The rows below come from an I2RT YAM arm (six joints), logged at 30 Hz.
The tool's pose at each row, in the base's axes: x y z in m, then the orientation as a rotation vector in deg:
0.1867, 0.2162, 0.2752, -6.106, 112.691, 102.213
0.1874, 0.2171, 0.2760, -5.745, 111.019, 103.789
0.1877, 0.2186, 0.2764, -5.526, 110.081, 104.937
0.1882, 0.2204, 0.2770, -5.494, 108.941, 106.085
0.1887, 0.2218, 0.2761, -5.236, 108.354, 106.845
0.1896, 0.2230, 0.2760, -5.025, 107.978, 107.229
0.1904, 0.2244, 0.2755, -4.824, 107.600, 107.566
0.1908, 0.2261, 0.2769, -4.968, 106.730, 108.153
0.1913, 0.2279, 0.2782, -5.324, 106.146, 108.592
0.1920, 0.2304, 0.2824, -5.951, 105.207, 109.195
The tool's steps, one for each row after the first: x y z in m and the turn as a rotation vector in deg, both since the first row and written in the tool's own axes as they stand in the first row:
-0.0007, 0.0006, 0.0010, -1.556, -0.618, 0.321
-0.0007, 0.0011, 0.0025, -2.570, -0.859, 0.664
-0.0010, 0.0017, 0.0044, -3.710, -1.123, 0.836
-0.0007, 0.0009, 0.0059, -4.346, -1.306, 1.145
-0.0011, 0.0007, 0.0073, -4.690, -1.486, 1.310
-0.0013, 0.0001, 0.0089, -5.011, -1.680, 1.444
-0.0017, 0.0015, 0.0106, -5.759, -1.900, 1.341
-0.0022, 0.0028, 0.0124, -6.331, -1.897, 1.168
-0.0039, 0.0068, 0.0149, -7.207, -1.902, 0.809

